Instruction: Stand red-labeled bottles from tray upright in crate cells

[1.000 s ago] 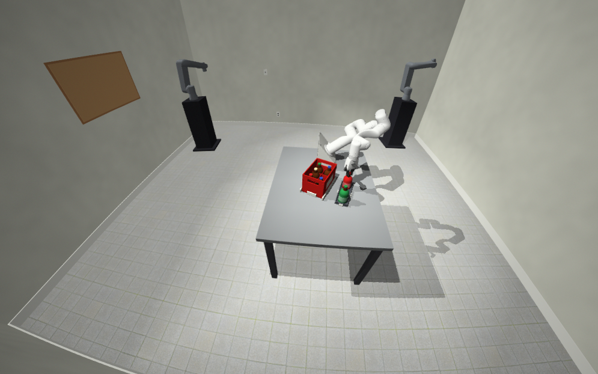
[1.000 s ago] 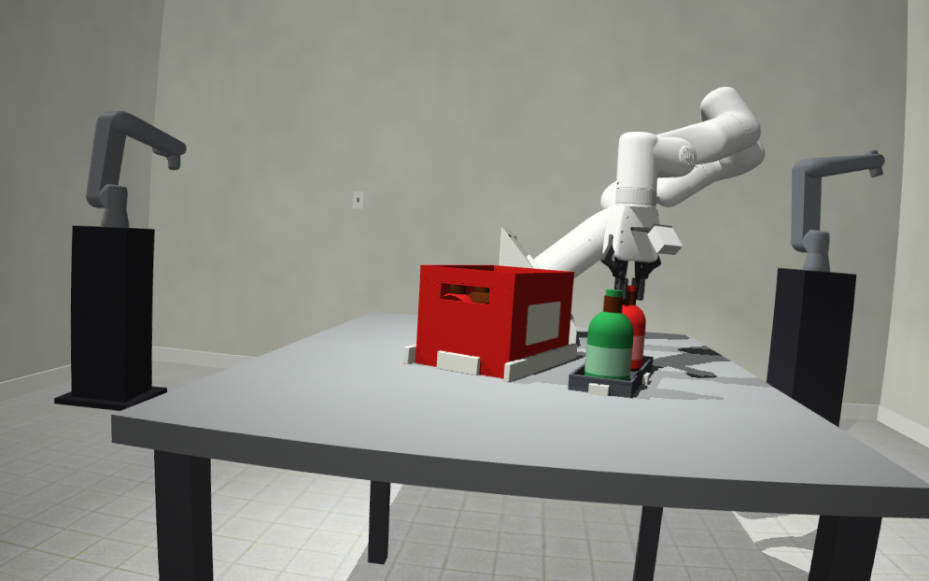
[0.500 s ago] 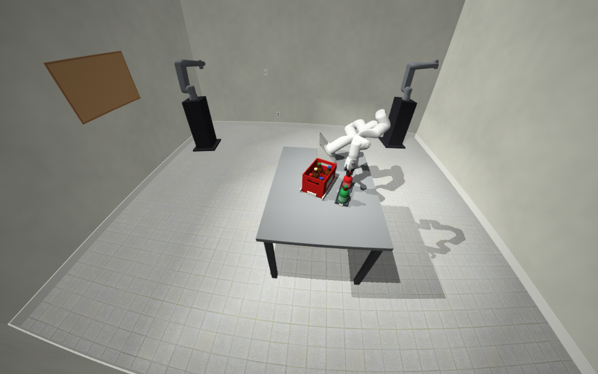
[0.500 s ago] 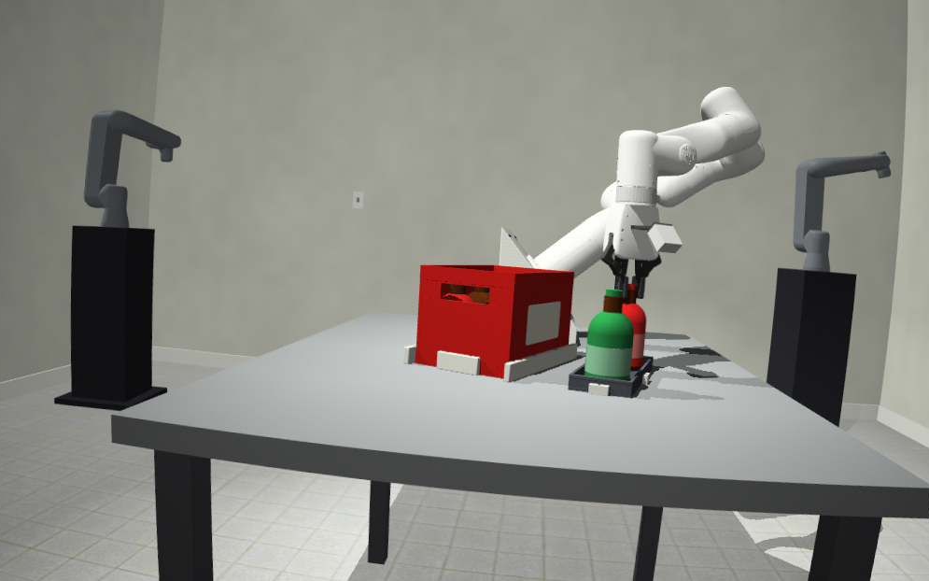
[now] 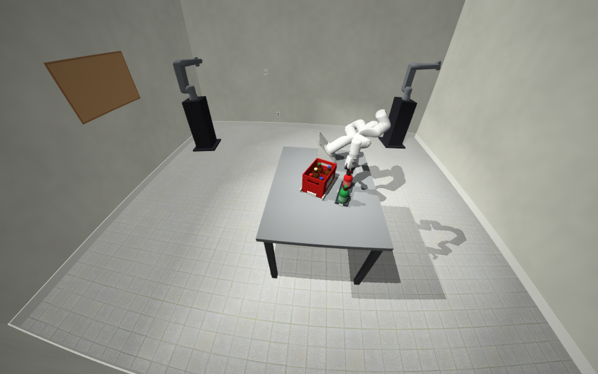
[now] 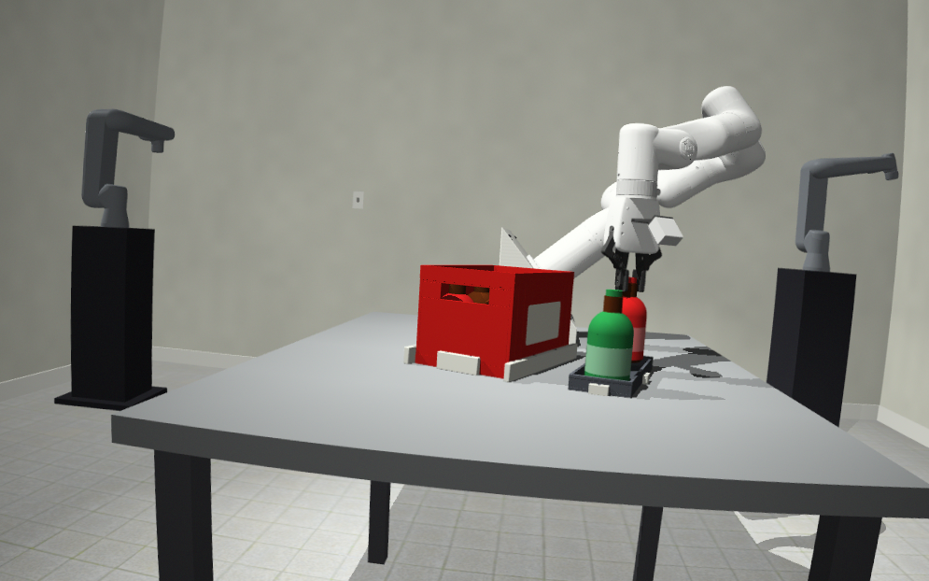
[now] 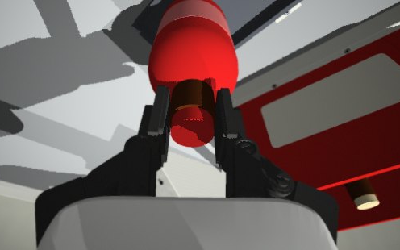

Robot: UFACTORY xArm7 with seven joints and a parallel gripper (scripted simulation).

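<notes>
The red-labeled bottle is 70 mm below my hand. From my hand the other things lie so: dark tray: 80 mm ahead, 40 mm to the right, 160 mm below; then red crate: 30 mm behind, 240 mm to the right, 90 mm below; then green bottle: 160 mm ahead, 70 mm to the right, 90 mm below.
</notes>
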